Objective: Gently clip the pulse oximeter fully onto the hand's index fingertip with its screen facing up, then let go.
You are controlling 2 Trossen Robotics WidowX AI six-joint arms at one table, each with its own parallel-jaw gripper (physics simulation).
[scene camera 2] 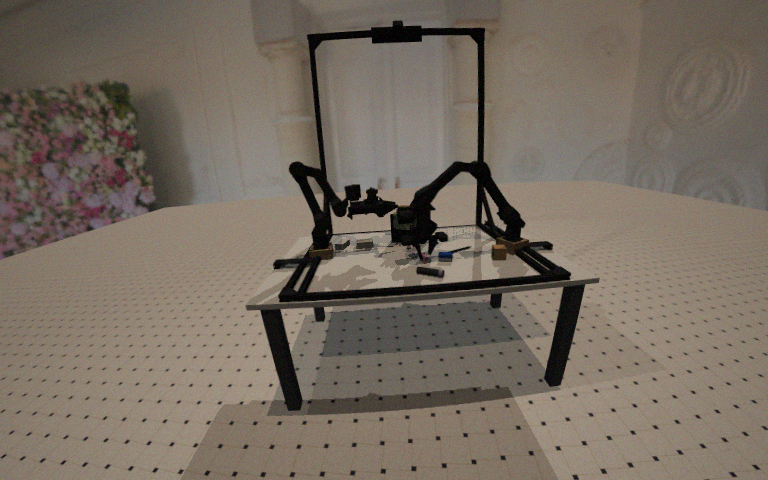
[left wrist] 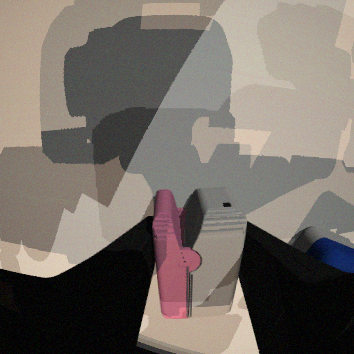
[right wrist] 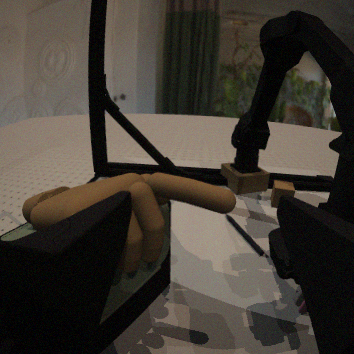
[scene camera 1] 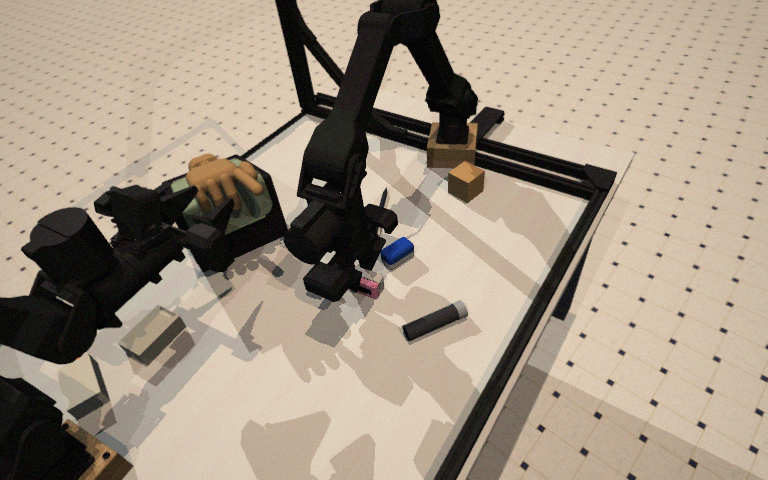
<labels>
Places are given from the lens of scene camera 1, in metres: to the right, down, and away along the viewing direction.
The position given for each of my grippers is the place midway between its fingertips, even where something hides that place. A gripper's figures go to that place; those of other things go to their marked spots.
my left gripper (scene camera 1: 360, 283): -0.04, 0.07, 0.80
my right gripper (scene camera 1: 214, 194): -0.24, -0.07, 0.68
blue block (scene camera 1: 402, 249): 0.03, 0.02, 0.82
wooden cube (scene camera 1: 466, 181): 0.16, -0.11, 0.90
The marked spots on the wooden cube and the blue block are 0.20 m apart.
</labels>
